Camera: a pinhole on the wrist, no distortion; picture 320 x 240 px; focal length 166.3 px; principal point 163.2 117.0 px. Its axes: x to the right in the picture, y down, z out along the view. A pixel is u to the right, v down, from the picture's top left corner.
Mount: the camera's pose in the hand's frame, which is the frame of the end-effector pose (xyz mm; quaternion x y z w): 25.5 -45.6 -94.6 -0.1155 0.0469 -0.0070 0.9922
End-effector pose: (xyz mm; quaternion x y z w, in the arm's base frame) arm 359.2 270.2 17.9 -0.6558 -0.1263 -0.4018 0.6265
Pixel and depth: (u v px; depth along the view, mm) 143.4 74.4 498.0
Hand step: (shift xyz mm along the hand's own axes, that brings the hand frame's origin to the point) 13.2 -54.5 422.7
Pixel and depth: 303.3 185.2 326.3
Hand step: 330.5 152.4 165.7
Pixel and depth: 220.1 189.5 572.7
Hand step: 275.6 323.4 385.0
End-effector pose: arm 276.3 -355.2 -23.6 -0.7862 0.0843 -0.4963 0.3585
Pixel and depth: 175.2 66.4 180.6
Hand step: 55.4 -58.1 91.8
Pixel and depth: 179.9 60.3 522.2
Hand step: 126.6 -100.8 447.5
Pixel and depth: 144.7 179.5 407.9
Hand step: 19.4 197.9 269.5
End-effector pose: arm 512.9 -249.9 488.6 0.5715 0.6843 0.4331 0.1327
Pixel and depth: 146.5 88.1 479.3
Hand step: 22.7 -15.9 393.4
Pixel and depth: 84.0 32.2 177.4
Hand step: -42.1 -91.0 105.8
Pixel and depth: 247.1 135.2 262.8
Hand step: 182.5 39.2 141.3
